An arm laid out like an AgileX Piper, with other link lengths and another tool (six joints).
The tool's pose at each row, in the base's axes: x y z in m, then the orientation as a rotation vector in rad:
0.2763, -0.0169, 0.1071, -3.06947, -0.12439, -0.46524
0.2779, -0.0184, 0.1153, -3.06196, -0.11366, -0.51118
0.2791, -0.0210, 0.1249, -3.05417, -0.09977, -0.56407
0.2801, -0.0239, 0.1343, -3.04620, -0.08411, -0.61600
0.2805, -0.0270, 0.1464, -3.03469, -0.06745, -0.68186
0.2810, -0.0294, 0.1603, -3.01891, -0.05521, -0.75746
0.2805, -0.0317, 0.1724, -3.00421, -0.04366, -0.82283
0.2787, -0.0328, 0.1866, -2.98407, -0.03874, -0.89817
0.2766, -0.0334, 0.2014, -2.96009, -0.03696, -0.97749
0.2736, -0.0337, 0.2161, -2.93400, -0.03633, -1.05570
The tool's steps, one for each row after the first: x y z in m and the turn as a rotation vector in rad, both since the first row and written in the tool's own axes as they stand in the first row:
0.0038, 0.0014, -0.0074, -0.00155, 0.03008, 0.00621
0.0077, 0.0039, -0.0164, -0.00514, 0.06457, 0.01410
0.0112, 0.0067, -0.0252, -0.00944, 0.09844, 0.02303
0.0149, 0.0095, -0.0367, -0.01465, 0.14148, 0.03228
0.0194, 0.0117, -0.0500, -0.01946, 0.19113, 0.03853
0.0223, 0.0137, -0.0618, -0.02424, 0.23416, 0.04445
0.0247, 0.0143, -0.0759, -0.02781, 0.28417, 0.04604
0.0271, 0.0144, -0.0907, -0.03075, 0.33728, 0.04558
0.0286, 0.0141, -0.1056, -0.03341, 0.39009, 0.04437

